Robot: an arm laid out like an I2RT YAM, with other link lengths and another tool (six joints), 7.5 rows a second.
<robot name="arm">
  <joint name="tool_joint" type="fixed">
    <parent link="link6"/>
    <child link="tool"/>
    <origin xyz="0.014 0.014 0.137" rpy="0.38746 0 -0.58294"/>
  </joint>
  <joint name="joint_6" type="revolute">
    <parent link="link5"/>
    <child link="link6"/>
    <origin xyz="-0.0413 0 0.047" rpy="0 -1.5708 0"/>
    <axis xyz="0 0 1"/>
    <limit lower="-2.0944" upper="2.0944"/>
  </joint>
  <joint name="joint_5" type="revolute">
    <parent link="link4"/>
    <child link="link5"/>
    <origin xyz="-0.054 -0.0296 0.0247" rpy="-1.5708 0 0"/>
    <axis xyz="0 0 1"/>
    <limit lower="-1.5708" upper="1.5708"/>
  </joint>
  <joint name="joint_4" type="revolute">
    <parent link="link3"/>
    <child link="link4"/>
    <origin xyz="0.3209 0.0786 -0.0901" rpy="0 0 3.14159"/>
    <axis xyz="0 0 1"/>
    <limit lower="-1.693" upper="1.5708"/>
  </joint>
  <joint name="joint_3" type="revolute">
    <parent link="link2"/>
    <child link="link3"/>
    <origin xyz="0 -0.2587 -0.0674" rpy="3.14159 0 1.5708"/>
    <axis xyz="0 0 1"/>
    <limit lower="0" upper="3.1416"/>
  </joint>
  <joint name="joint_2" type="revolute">
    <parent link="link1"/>
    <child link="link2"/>
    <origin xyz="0.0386 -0.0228 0.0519" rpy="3.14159 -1.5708 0"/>
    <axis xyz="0 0 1"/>
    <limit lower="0" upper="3.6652"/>
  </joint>
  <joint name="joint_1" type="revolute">
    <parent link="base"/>
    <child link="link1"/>
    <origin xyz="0 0 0.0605" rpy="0 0 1.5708"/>
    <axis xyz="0 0 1"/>
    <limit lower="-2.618" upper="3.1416"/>
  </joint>
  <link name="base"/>
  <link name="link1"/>
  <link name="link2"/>
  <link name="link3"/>
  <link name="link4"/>
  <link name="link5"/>
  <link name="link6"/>
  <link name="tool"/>
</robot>
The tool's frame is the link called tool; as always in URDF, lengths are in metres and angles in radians.
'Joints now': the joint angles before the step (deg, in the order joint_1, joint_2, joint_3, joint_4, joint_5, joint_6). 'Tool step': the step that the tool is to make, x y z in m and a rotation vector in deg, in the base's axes. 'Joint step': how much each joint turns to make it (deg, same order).
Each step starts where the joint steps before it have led.
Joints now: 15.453 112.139 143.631 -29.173 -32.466 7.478
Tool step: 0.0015 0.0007 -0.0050 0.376 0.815 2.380
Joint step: -0.777 0.706 -0.036 0.522 -3.132 0.840
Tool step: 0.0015 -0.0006 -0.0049 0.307 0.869 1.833
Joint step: -0.728 0.445 -0.304 0.432 -2.542 0.748
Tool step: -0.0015 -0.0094 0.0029 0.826 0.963 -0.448
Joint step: -1.091 -1.213 -1.170 0.042 -0.610 1.336
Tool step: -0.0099 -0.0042 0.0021 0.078 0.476 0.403
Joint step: -0.401 -2.593 -2.876 0.002 -0.798 0.264
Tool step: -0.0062 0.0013 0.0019 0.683 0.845 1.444
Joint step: -0.096 -0.421 -0.231 -0.112 -1.515 1.170
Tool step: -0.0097 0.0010 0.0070 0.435 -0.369 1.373
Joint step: 0.012 -0.710 0.122 -0.026 -1.347 0.529
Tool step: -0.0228 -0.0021 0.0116 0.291 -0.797 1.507
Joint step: -0.047 -3.596 -2.618 0.046 -1.546 0.267
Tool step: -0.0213 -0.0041 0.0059 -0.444 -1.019 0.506
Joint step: -0.073 -4.466 -4.229 0.068 -0.619 -0.855
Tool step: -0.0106 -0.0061 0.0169 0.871 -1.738 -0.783
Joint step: -0.356 -1.084 1.161 0.076 0.467 0.628
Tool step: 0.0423 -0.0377 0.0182 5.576 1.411 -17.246
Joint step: -0.687 0.905 2.354 0.874 17.164 4.406
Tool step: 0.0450 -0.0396 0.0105 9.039 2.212 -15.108
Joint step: -0.306 4.170 4.645 1.412 16.142 7.116
